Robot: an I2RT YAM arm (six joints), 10 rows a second.
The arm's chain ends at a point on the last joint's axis. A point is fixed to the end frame.
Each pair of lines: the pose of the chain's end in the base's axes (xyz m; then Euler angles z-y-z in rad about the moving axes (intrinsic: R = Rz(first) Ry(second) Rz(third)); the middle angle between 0 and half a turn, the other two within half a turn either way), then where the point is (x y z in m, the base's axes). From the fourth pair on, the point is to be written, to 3 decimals.
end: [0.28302 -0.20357 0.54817 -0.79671 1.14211 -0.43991]
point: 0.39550 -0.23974 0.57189
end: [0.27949 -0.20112 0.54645 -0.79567 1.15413 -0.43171]
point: 0.39220 -0.23712 0.56933
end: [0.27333 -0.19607 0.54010 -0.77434 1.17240 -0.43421]
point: 0.38707 -0.23002 0.56093
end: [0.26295 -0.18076 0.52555 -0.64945 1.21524 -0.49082]
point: 0.381 -0.202 0.539
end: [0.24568 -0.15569 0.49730 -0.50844 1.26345 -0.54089]
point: 0.366 -0.162 0.503
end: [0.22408 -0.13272 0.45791 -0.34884 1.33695 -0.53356]
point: 0.344 -0.120 0.456
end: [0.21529 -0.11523 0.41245 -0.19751 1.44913 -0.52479]
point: 0.331 -0.084 0.399
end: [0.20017 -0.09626 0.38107 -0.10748 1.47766 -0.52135]
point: 0.312 -0.055 0.365
